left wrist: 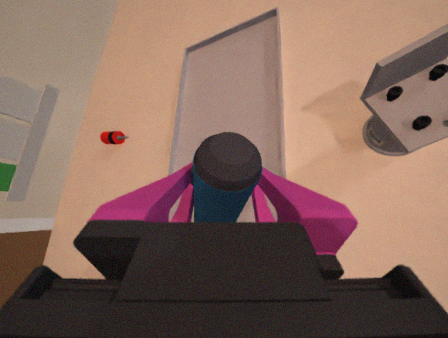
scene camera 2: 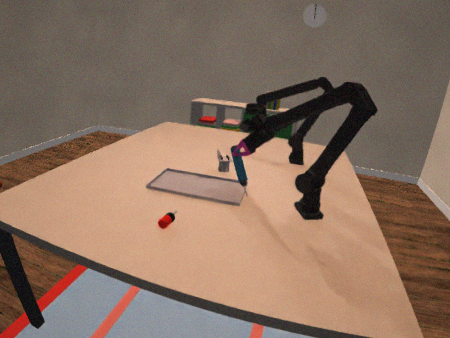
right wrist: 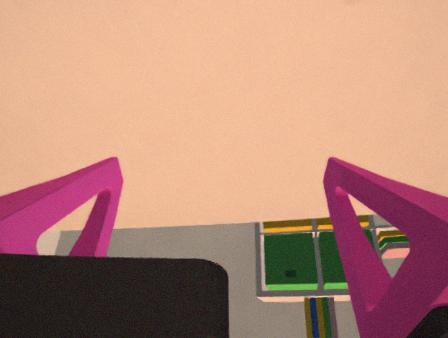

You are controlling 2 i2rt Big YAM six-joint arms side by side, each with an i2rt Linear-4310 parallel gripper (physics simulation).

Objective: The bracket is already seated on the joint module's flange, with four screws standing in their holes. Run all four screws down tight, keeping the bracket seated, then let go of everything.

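Places are measured from the left arm's base along level axes (x left, y back, z up), in millimetres.
Pixels of known places: left gripper, between the fingertips: (left wrist: pixel 223 169) (scene camera 2: pixel 232 155); right gripper, between the fingertips: (right wrist: pixel 223 168); left arm's base, origin of its link: (scene camera 2: pixel 307 211); right arm's base, origin of its link: (scene camera 2: pixel 295 161).
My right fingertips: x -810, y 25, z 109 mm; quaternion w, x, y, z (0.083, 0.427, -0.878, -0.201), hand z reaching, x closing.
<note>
Ahead of a thing's pixels: the offset from my right fingertips to its top centre.
My left gripper (scene camera 2: pixel 241 149) (left wrist: pixel 223 169) is shut on a blue screwdriver (scene camera 2: pixel 240 169) (left wrist: pixel 217 202) with a dark cap. The screwdriver is tilted slightly, tip down, by the tray's near right corner. The grey bracket (scene camera 2: pixel 219 155) (left wrist: pixel 407 107) sits on the round grey joint module @(dx +377, dy -317, dz -46 mm) (scene camera 2: pixel 224 168) (left wrist: pixel 375 139), at the right of the left wrist view. Three black screw heads @(dx +395, dy -335, dz -32 mm) (left wrist: pixel 394 93) @(dx +360, dy -335, dz -32 mm) (left wrist: pixel 438 72) @(dx +395, dy -299, dz -32 mm) (left wrist: pixel 421 122) show on it; the bracket is cut off at the frame edge. My right gripper (right wrist: pixel 223 168) is open and empty above the table.
A shallow grey tray @(dx +577, dy -460, dz -93 mm) (scene camera 2: pixel 195 186) (left wrist: pixel 230 85) lies on the table, beside the module. A red and black tool @(dx +864, dy -581, dz -75 mm) (scene camera 2: pixel 166 220) (left wrist: pixel 112 137) with a thin metal tip lies on the other side of the tray. A shelf unit (scene camera 2: pixel 220 112) stands behind the table.
</note>
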